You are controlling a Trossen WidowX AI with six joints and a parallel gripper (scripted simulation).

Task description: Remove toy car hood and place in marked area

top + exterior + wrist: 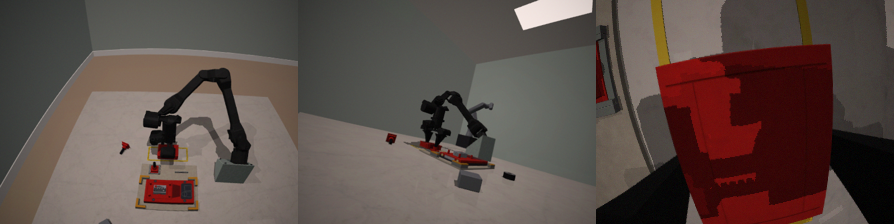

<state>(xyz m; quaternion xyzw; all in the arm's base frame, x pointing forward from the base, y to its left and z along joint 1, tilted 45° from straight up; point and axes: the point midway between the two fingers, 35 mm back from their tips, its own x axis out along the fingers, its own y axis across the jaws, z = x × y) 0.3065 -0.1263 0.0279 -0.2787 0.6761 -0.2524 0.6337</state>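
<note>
My gripper tip is right at the red hood. Round my gripper tip: black wheel (39 cm to the left, 7 cm behind, 1 cm below).
</note>
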